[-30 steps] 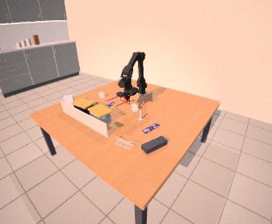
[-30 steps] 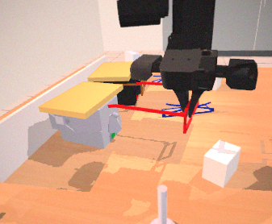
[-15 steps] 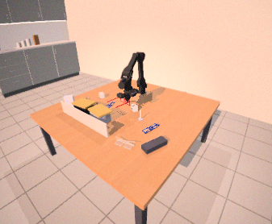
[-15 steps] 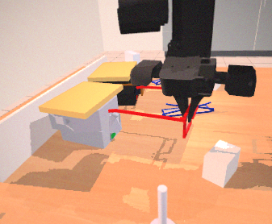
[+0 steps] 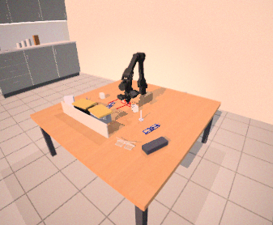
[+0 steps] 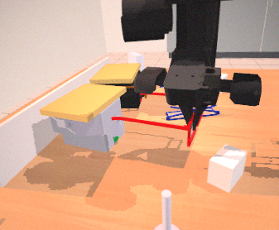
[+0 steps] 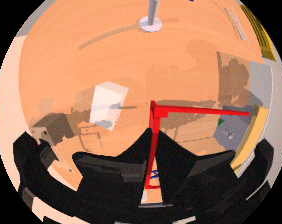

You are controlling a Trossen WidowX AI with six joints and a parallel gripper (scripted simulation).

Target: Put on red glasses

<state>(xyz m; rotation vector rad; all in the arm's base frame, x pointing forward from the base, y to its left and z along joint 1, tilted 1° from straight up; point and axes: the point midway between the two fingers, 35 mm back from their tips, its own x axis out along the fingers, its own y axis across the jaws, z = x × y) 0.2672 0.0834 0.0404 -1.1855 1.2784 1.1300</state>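
Right now my gripper tip is 22 cm short of the grey display head, 5 cm to the left of it and 3 cm above it. The rest, counted from my gripper tip: long white panel (36 cm ahead, 15 cm to the right, 3 cm below); thin white post (1 cm ahead, 15 cm to the left, 6 cm below); dark case (19 cm ahead, 44 cm to the left, 7 cm below).
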